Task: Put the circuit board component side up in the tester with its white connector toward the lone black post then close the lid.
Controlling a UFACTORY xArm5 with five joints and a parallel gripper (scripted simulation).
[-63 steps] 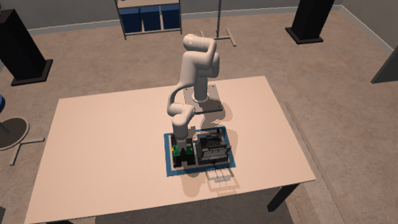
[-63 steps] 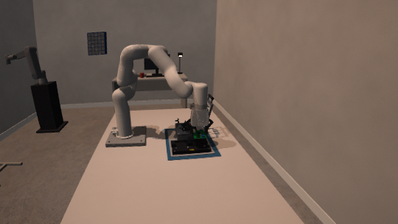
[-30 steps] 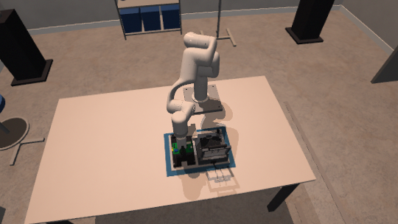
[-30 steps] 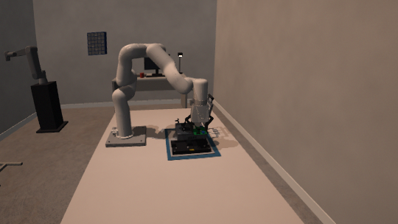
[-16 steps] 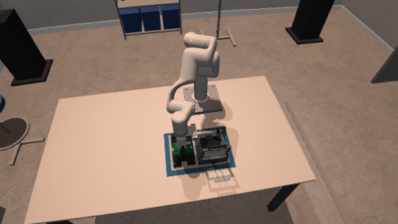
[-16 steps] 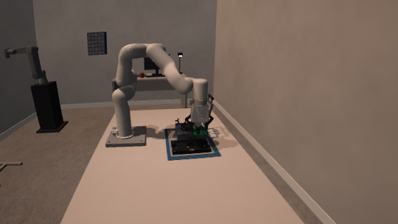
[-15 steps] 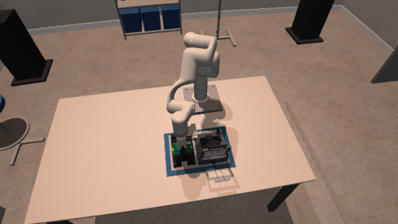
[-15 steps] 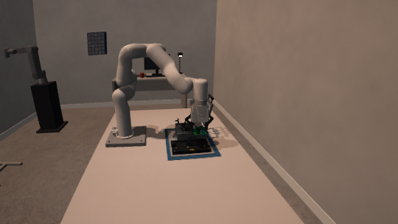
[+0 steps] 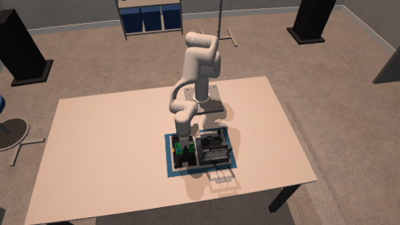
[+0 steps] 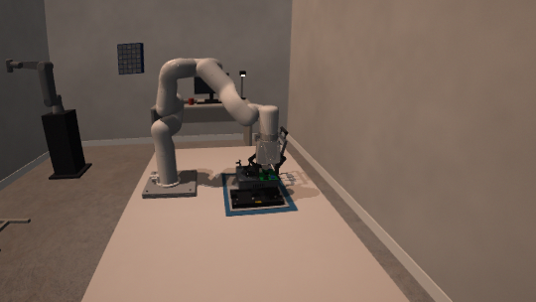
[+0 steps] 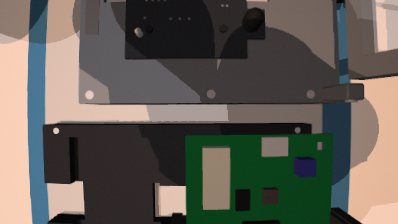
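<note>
Right now my hand is 90 mm past the black post, 220 mm to the right of it and 40 mm above it. The rest, counted from my hand: lid 90 mm ahead, 160 mm to the left, 60 mm above; green circuit board right at my hand.
</note>
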